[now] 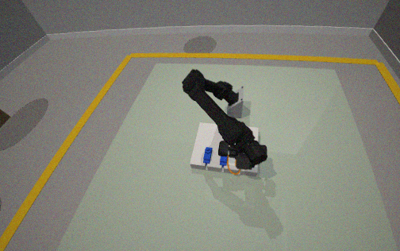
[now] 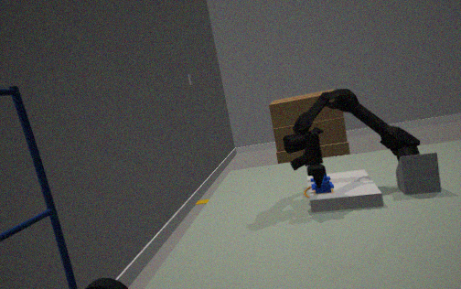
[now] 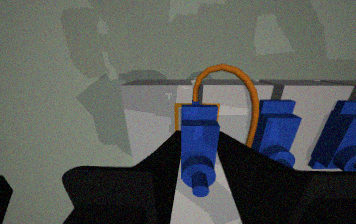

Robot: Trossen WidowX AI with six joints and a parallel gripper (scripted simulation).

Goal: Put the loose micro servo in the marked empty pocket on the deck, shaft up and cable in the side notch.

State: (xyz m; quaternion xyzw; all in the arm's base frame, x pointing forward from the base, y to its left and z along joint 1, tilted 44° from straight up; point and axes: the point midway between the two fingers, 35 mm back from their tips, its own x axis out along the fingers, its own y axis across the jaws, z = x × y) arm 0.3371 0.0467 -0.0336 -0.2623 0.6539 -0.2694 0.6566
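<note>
My gripper tip is now 120 mm past the robot deck, 70 mm to the left of it and 50 mm above it.
</note>
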